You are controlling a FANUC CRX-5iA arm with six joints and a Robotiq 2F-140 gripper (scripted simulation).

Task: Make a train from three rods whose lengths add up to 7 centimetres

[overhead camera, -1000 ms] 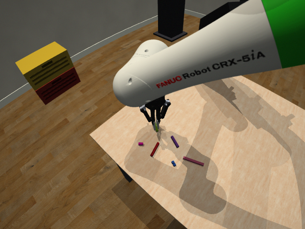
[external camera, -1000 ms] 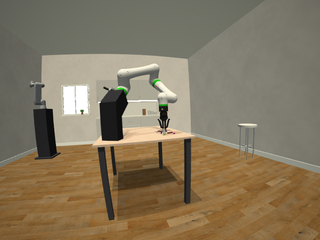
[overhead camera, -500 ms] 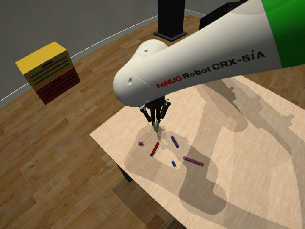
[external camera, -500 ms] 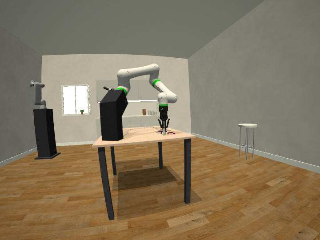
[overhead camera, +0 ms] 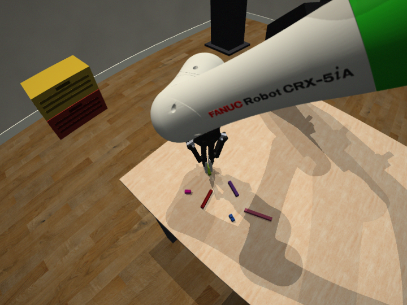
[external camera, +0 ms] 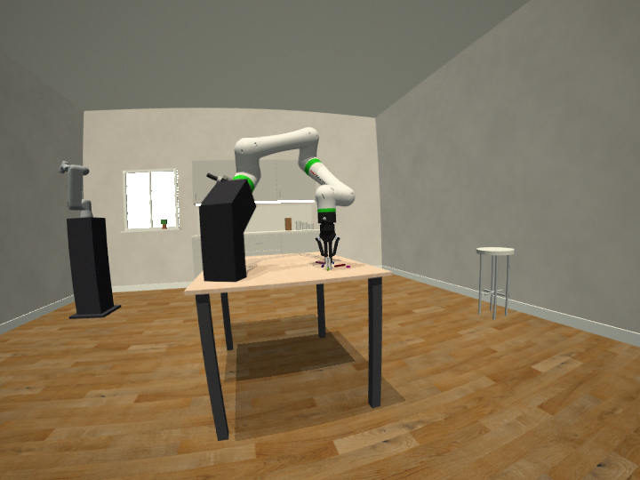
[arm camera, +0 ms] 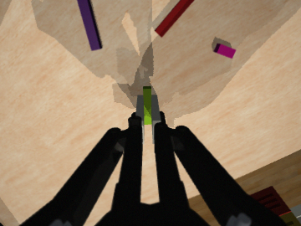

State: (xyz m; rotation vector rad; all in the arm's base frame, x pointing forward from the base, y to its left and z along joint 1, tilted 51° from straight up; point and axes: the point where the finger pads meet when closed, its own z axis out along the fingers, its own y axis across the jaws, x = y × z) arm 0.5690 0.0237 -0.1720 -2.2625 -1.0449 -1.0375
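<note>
Now: the blue cube 18 cm to the left of my hand, 8 cm ahead of it and 3 cm below it. The rest, counted from my hand: magenta rod (11 cm ahead, 3 cm below, 2 cm to the left); purple rod (12 cm to the left, 3 cm below); lime rod (3 cm below).
</note>
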